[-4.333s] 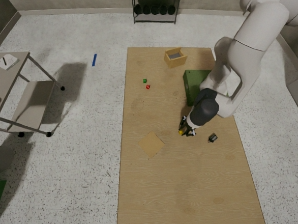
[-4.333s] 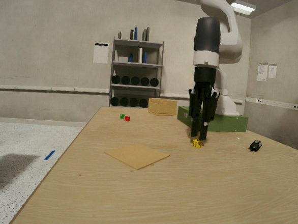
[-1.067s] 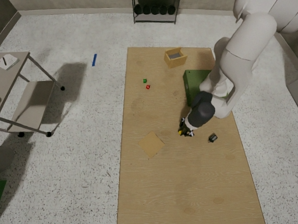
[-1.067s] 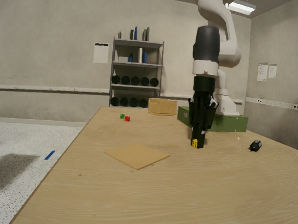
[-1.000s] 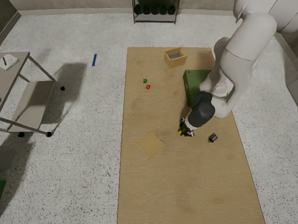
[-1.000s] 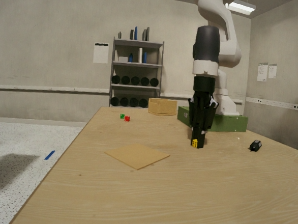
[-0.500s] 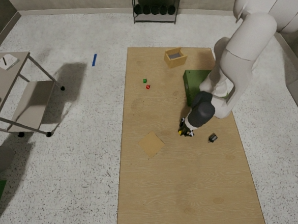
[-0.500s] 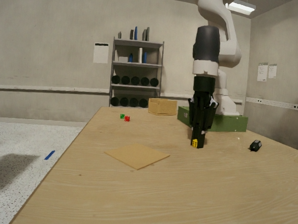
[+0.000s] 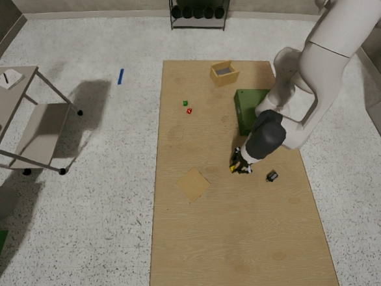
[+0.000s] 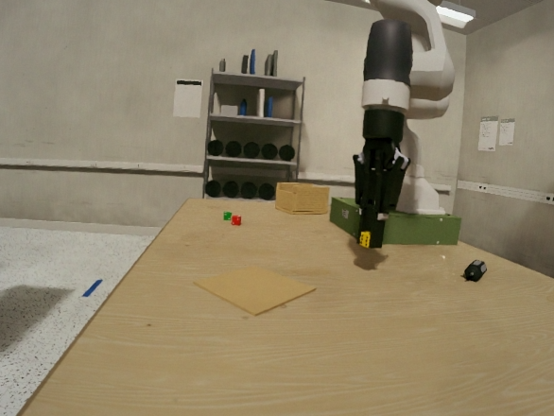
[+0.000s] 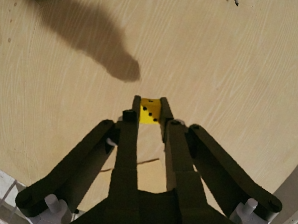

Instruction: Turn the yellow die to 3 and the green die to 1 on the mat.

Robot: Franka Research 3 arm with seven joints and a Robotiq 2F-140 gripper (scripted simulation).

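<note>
My hand is 220 mm short of the tan mat, 70 mm to the right of it and 90 mm above it. From my hand the other things lie so: black object (230 mm behind, 40 mm to the left, 70 mm below); then red die (250 mm ahead, 410 mm to the right, 80 mm below); then yellow die (20 mm below).
</note>
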